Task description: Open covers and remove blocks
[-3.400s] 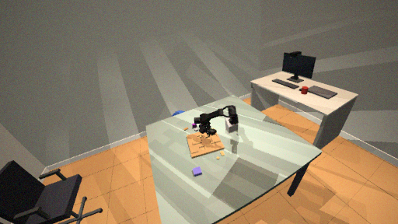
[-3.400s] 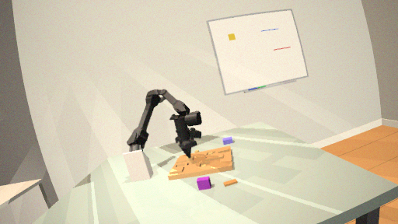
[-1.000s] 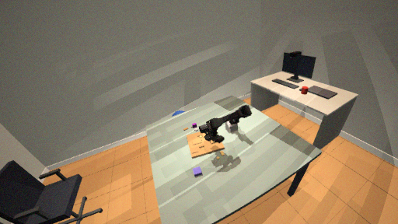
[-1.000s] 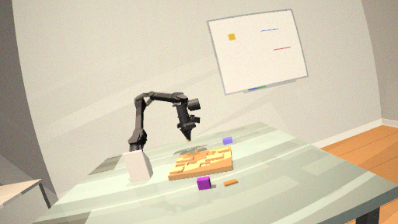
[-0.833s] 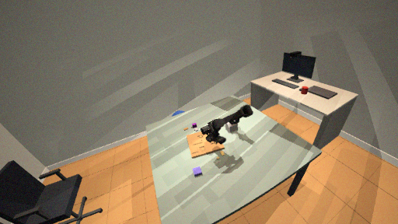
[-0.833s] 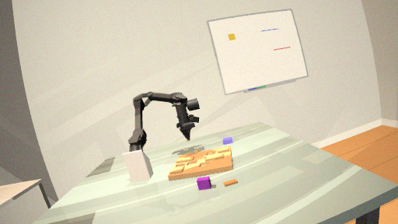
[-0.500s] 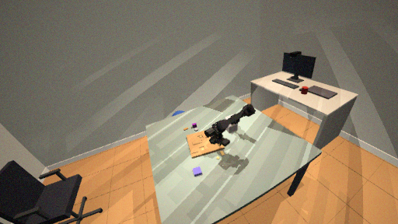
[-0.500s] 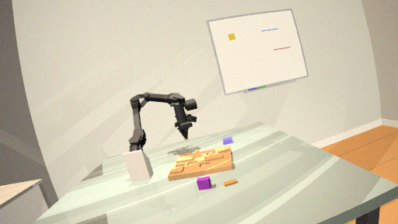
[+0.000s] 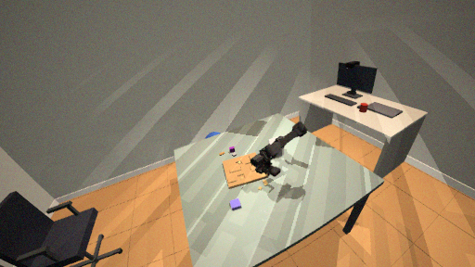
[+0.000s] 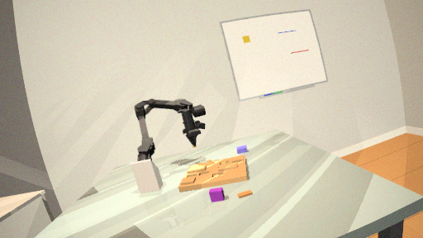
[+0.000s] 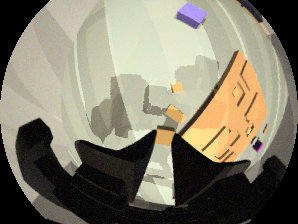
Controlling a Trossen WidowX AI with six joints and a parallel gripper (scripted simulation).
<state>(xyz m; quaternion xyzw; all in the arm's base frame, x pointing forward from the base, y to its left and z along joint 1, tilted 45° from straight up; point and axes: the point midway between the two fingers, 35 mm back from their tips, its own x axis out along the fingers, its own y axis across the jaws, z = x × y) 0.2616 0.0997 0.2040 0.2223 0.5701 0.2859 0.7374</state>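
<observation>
My gripper tip is 10 cm above the small yellow piece and 3 cm to the left of it. Also, from my gripper tip: wooden puzzle board 25 cm to the right, 9 cm below, 5 cm ahead; then violet block 27 cm ahead, 9 cm below.
</observation>
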